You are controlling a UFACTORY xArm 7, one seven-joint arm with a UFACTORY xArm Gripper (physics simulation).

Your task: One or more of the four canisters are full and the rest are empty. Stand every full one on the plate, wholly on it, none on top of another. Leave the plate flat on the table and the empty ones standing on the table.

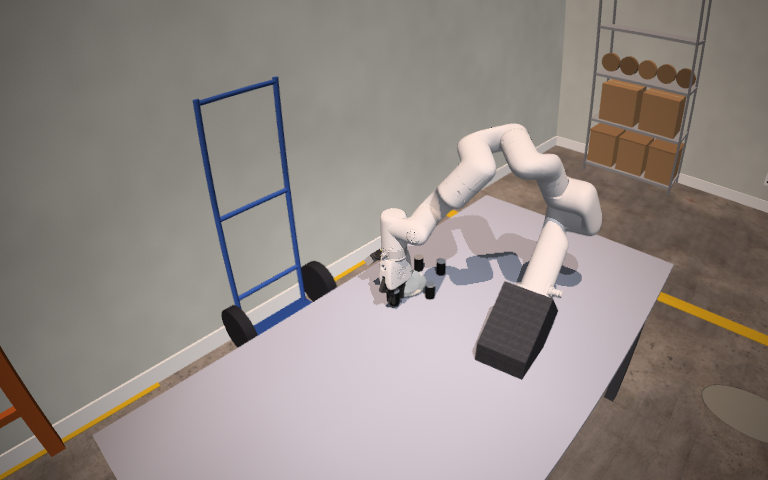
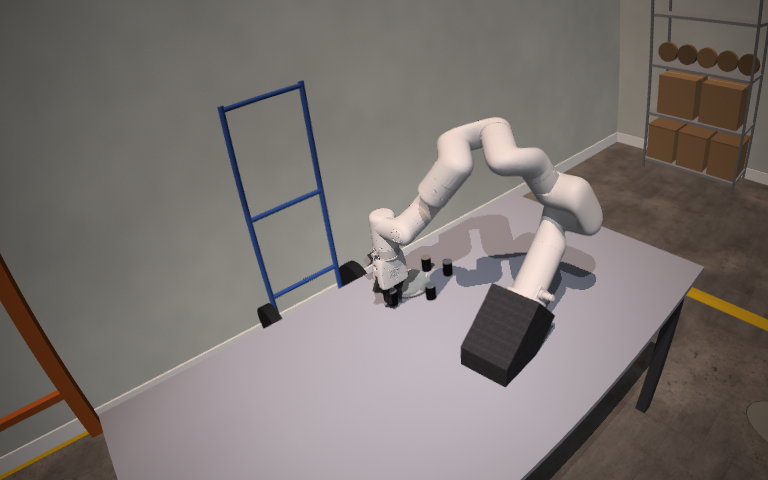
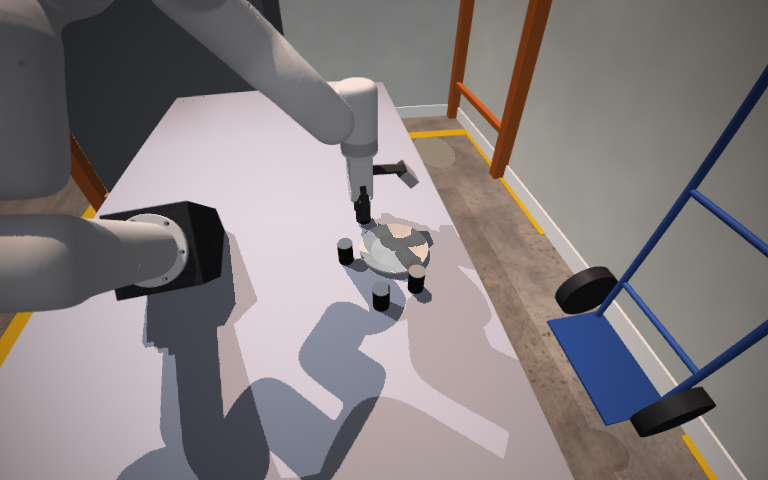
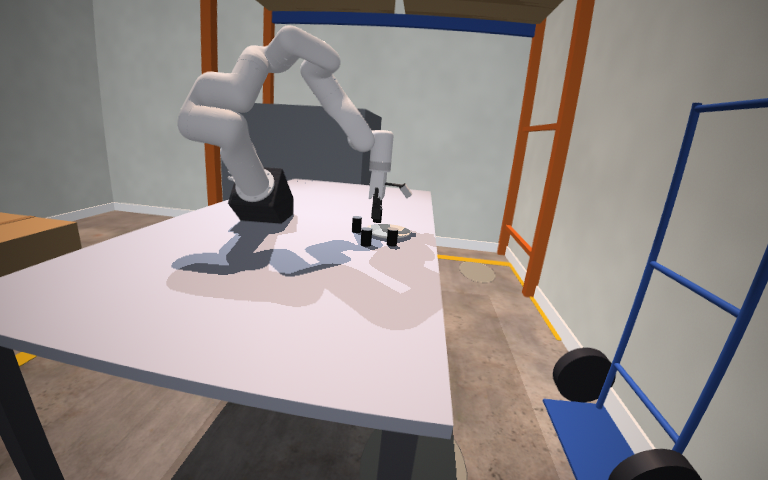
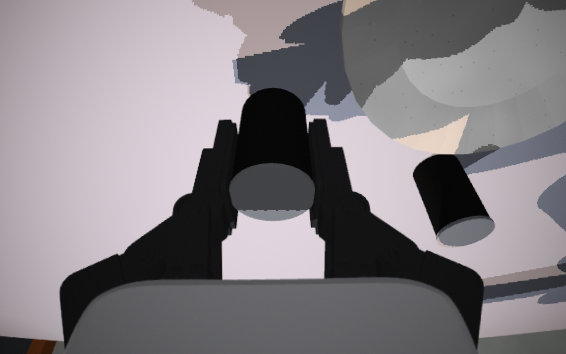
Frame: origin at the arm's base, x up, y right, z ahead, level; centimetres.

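Seen in the pictures: gripper, fingertip midpoint: (image 1: 395, 299) (image 2: 393, 300) (image 3: 362, 215) (image 4: 376, 217) (image 5: 273, 142); arm's base, origin of the base link: (image 1: 532, 296) (image 2: 524, 299) (image 3: 151, 250) (image 4: 255, 185).
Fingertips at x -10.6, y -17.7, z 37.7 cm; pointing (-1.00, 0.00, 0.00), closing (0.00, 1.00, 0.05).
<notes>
Offsets run from my fingertips to a thing's middle. Level surfaces: height alone.
My gripper (image 5: 273, 142) (image 3: 363, 204) is shut on a black canister {dz +0.4, dx +1.0, dy +0.0 cm} (image 5: 272, 192) (image 3: 363, 217) with a grey top, upright beside the plate. Whether its base touches the table is too small to tell. The pale round plate {dz +6.1, dx -2.0, dy +9.9 cm} (image 5: 450, 75) (image 3: 385, 254) (image 4: 403, 230) lies flat on the table, with no canister on it. A second canister {dz -4.5, dx -0.3, dy +11.3 cm} (image 3: 344, 252) (image 5: 452, 195) (image 1: 430, 290) stands beside the plate on the robot base's side. A third canister {dz +8.9, dx -0.3, dy +20.5 cm} (image 3: 416, 280) (image 1: 418, 263) stands close to the plate's rim, and a fourth canister {dz +1.6, dx -0.3, dy +23.8 cm} (image 3: 380, 298) (image 1: 440, 267) stands a little off it. All look alike; fullness does not show.
The robot's black base block (image 1: 515, 328) (image 3: 203, 249) stands on the table {dx -2.8 cm} (image 1: 362, 396). A blue hand truck (image 1: 283, 135) (image 3: 611, 367) stands on the floor past the table's edge near the plate. An orange rack post (image 3: 521, 84) stands beyond the table's far end.
</notes>
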